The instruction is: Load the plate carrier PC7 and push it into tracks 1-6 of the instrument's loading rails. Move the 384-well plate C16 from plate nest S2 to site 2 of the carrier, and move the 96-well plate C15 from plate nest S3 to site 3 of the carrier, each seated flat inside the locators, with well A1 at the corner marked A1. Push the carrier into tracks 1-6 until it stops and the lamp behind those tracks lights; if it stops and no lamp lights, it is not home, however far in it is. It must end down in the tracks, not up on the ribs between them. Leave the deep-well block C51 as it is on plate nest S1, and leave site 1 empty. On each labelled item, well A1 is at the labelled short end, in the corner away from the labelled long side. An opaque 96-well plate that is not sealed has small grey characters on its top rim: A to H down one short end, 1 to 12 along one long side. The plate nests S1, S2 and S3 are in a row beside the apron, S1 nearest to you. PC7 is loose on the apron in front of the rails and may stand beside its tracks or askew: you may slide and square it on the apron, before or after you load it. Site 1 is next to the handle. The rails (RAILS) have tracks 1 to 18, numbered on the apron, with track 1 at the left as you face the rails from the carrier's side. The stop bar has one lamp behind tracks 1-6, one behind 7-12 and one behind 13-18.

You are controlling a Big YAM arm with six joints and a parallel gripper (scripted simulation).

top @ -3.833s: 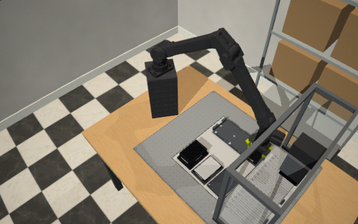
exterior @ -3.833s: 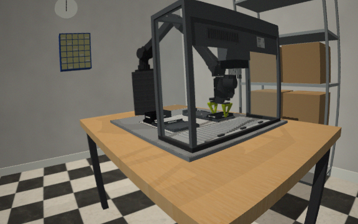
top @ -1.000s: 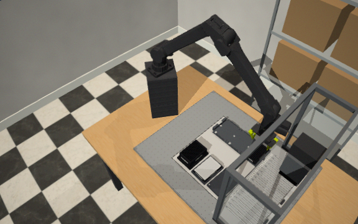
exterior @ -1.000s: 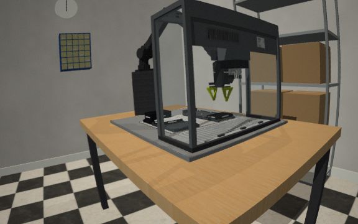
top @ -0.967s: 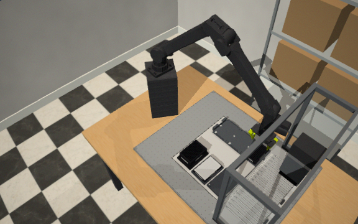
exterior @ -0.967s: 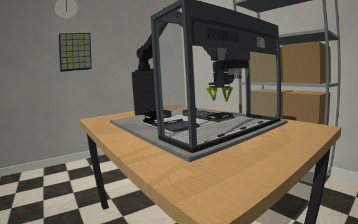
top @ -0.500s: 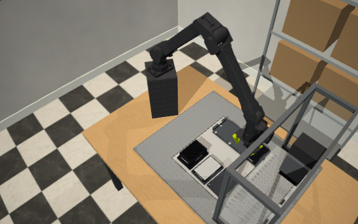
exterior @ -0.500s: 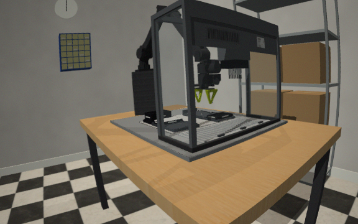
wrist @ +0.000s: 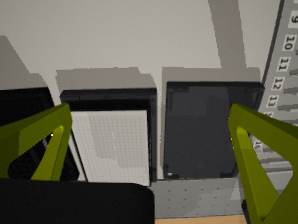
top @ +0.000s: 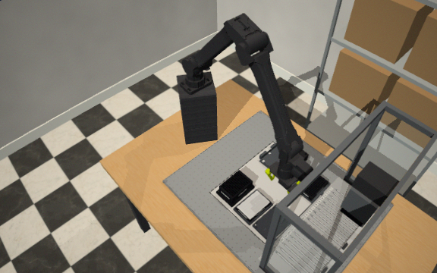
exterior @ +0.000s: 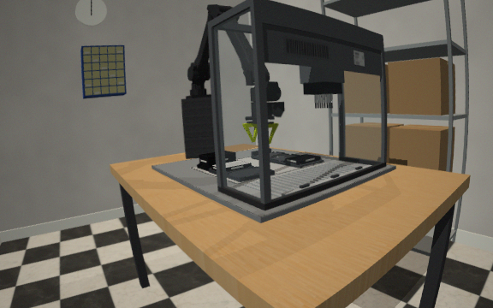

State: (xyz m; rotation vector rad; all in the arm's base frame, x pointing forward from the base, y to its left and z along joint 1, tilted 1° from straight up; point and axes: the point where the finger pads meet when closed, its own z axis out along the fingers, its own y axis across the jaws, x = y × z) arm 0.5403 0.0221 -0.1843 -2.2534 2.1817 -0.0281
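Now: the plate nest S2 110 mm to the right of my hand, 100 mm below it and 40 mm behind it. Also, from my hand: plate nest S3: 100 mm to the right, 100 mm below, 70 mm ahead; then black 96-well plate C15: 160 mm to the left, 90 mm below, 50 mm ahead; then dark grey carrier PC7: 150 mm to the left, 90 mm below, 50 mm behind.
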